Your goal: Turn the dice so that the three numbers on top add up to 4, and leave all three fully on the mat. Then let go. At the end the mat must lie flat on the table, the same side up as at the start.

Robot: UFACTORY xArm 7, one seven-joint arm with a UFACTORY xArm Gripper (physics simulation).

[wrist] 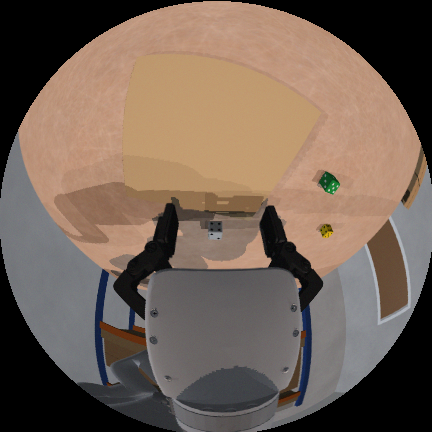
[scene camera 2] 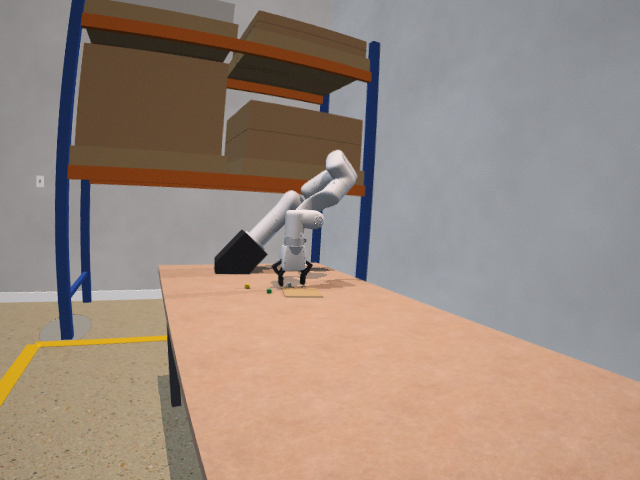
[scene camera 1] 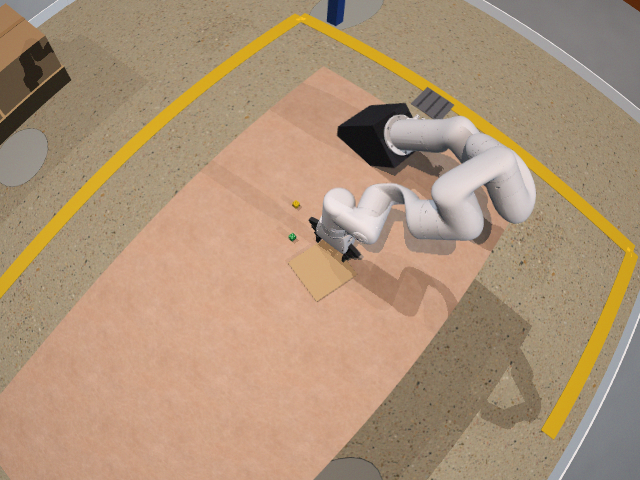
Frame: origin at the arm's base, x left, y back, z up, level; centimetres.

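Where they show: gripper, fingertip midpoint: (wrist: pixel 220 213) (scene camera 2: pixel 291 285) (scene camera 1: pixel 332 248); arm's base, link origin: (scene camera 2: pixel 254 241) (scene camera 1: pixel 400 134).
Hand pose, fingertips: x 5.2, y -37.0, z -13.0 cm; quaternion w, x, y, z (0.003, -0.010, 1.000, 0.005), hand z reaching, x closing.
Note:
Things, the pixels of their top centre, and the offset from my fingertips. Level surfaces: height alone.
- grey-white die, top centre: (wrist: pixel 214 236) (scene camera 2: pixel 288 282) dx +0.3, dy +3.8, dz +0.1 cm
- green die, top centre: (wrist: pixel 332 187) (scene camera 1: pixel 292 236) (scene camera 2: pixel 269 289) dx -11.0, dy -4.8, dz +0.1 cm
- smaller-looking yellow die, top centre: (wrist: pixel 327 234) (scene camera 1: pixel 296 203) (scene camera 2: pixel 247 284) dx -17.2, dy +3.8, dz +0.1 cm
- tan mat, top centre: (wrist: pixel 205 147) (scene camera 1: pixel 322 268) (scene camera 2: pixel 301 291) dx +1.5, dy -6.2, dz -1.1 cm
- table's, surface height: dz -1.5 cm
My gripper (scene camera 1: pixel 331 249) (scene camera 2: pixel 292 282) (wrist: pixel 220 213) is open, low over the table by the mat's near edge. A grey-white die (scene camera 2: pixel 289 284) (wrist: pixel 215 230) is between the spread fingers, not gripped, off the mat; in the wrist view a darker face shows four pips and a lighter one two. I cannot tell surely which is on top. In scene camera 1 the gripper hides it. A green die (scene camera 1: pixel 292 237) (scene camera 2: pixel 268 290) (wrist: pixel 329 183) and a smaller-looking yellow die (scene camera 1: pixel 296 204) (scene camera 2: pixel 247 286) (wrist: pixel 326 230) lie on the table beside the mat. The tan mat (scene camera 1: pixel 320 273) (scene camera 2: pixel 302 292) (wrist: pixel 215 115) lies flat.
The black arm base (scene camera 1: pixel 369 131) (scene camera 2: pixel 238 254) stands at the table's (scene camera 1: pixel 206 335) (scene camera 2: pixel 361 387) far end. Shadows of the arm fall across the mat's near edge. A blue and orange rack (scene camera 2: pixel 64 155) with boxes stands behind the table.

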